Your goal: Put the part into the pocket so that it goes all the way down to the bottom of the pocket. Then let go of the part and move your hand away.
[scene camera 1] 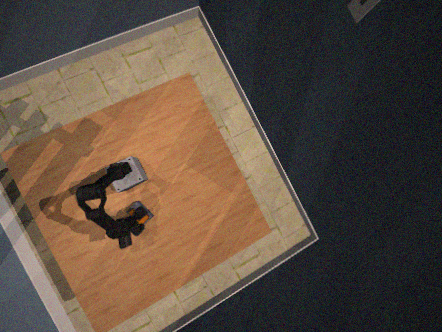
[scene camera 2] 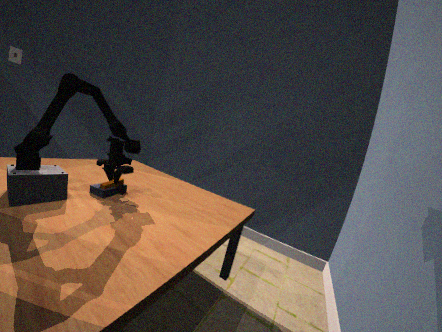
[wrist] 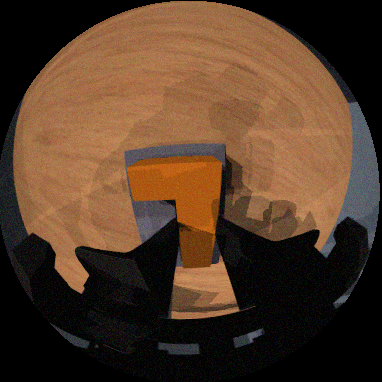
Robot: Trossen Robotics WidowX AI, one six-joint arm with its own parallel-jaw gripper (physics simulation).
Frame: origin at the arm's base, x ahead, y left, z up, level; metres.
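Seen in the pictures: gripper, between the fingertips: (scene camera 1: 137,217) (scene camera 2: 113,183) (wrist: 196,220); arm's base, origin of its link: (scene camera 1: 124,168) (scene camera 2: 27,168).
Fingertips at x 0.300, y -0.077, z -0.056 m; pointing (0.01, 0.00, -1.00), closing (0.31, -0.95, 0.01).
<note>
Offsets run from my fingertips to a thing's middle. Level surfaces: height alone.
The orange L-shaped part {dx -0.008, dy +0.013, dz -0.005 m} (scene camera 1: 144,219) (scene camera 2: 112,183) (wrist: 198,187) is held over the dark blue-grey block {dx -0.011, dy +0.013, dz -0.030 m} (scene camera 1: 142,205) (scene camera 2: 101,191) (wrist: 175,149) with the pocket. In the wrist view its crossbar lies over the block's far side and its stem runs toward the fingers. It looks slightly tilted, and in scene camera 2 it stands above the block's top. The gripper (scene camera 2: 114,180) (wrist: 198,227) is shut on the stem of the part. The part hides most of the pocket, so how deep it sits cannot be told.
The arm's grey base box (scene camera 1: 131,176) (scene camera 2: 37,187) stands on the wooden table {dz -0.048 m} (scene camera 1: 200,200) (scene camera 2: 190,215) (wrist: 190,60), beside the block. The table's edge lies beyond the block in scene camera 2. Arm shadows fall across the wood.
</note>
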